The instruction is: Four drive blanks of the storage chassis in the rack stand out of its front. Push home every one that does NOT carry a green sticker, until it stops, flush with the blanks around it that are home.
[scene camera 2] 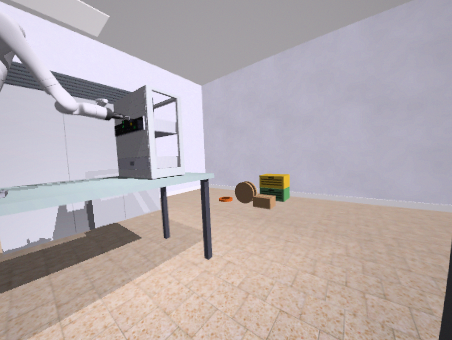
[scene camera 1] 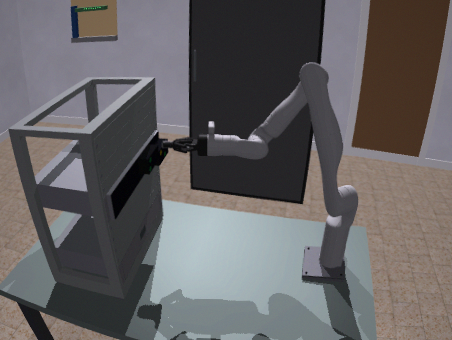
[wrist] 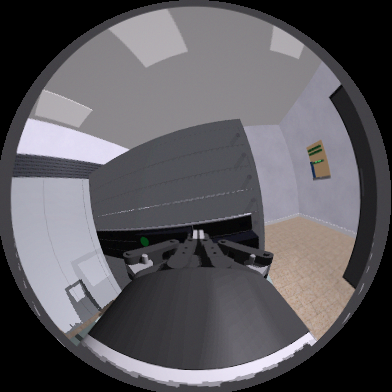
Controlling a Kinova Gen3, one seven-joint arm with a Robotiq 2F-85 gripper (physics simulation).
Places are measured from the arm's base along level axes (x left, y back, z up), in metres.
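Where they show: gripper, fingertip midpoint: [scene camera 2: 129, 118] [scene camera 1: 161, 144] [wrist: 197, 235]; arm's base, origin of the base link: [scene camera 1: 330, 259].
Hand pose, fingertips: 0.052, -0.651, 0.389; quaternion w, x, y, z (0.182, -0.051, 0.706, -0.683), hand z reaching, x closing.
Each offset is from my fingertips to the top centre of the thing, as dx, dy, dz. "*": to the spot under its first point. Level surfaces: height alone.
The black storage chassis @(* +0.253, +0.005, -0.044) [scene camera 1: 126, 192] [scene camera 2: 120, 131] [wrist: 120, 235] runs across the rack front. Near its far end in scene camera 1, blanks stand out. One block of them @(* +0.124, +0.014, -0.012) [scene camera 1: 148, 164] shows green stickers; a green sticker @(+0.104, +0.010, +0.003) [wrist: 144, 241] also shows left of the fingers in the wrist view. Beside it, blanks near the end @(* +0.011, -0.006, -0.039) [scene camera 1: 159, 155] stand out, with a yellow sticker @(-0.005, -0.009, -0.026) [scene camera 1: 161, 153]. My gripper [scene camera 1: 165, 143] [scene camera 2: 128, 118] [wrist: 197, 235] is shut and empty, its tips at the chassis's upper part by that end. Contact is unclear. The fingers hide part of the lower front in the wrist view.
The grey rack [scene camera 1: 87, 112] [scene camera 2: 148, 150] stands on the table @(dz -0.415) [scene camera 1: 210, 235] [scene camera 2: 100, 189]. Plain grey panels [wrist: 175, 175] lie above the chassis. The arm's base plate [scene camera 1: 312, 262] is at the table's right. A dark door [scene camera 1: 255, 100] stands behind.
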